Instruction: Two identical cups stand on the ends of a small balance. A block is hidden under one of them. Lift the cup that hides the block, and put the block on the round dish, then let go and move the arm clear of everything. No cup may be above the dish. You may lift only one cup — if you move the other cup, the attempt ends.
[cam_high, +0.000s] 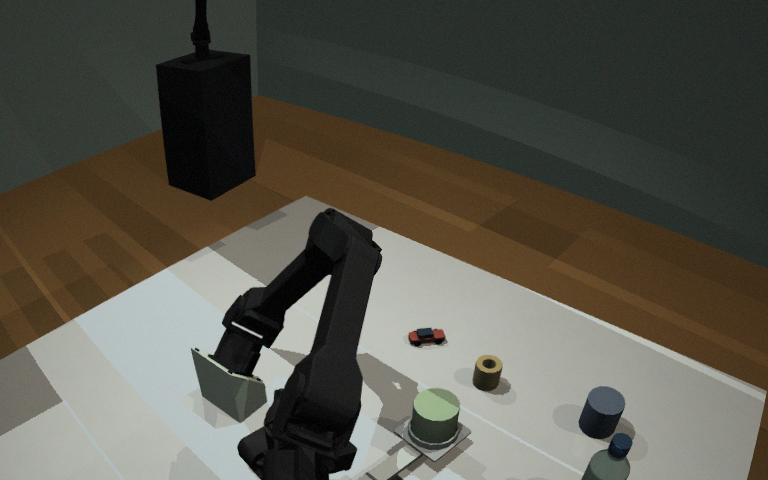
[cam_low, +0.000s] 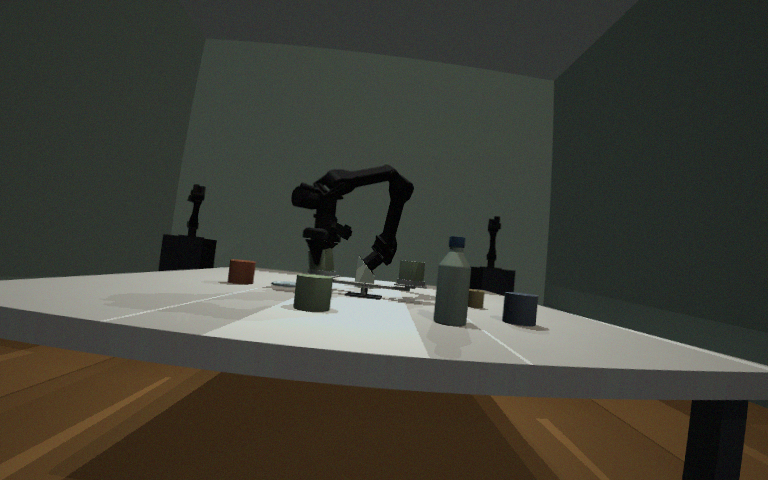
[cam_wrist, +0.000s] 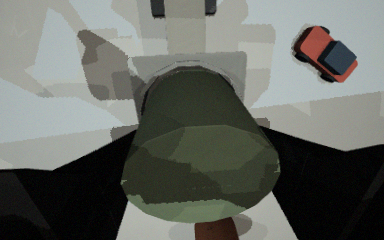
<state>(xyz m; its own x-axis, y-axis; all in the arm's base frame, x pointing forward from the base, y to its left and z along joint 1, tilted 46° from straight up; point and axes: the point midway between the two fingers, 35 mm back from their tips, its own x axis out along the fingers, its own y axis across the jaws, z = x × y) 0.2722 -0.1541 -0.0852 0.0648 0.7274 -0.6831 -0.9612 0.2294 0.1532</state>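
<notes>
My gripper tip is 10 mm above the teal block. From my gripper tip the other things lie so: bottle (350 mm ahead, 270 mm to the left, 40 mm above); then pale blue round dish (90 mm behind, 100 mm to the right, 70 mm below); then red-brown cylinder (30 mm behind, 210 mm to the right, 40 mm below).
</notes>
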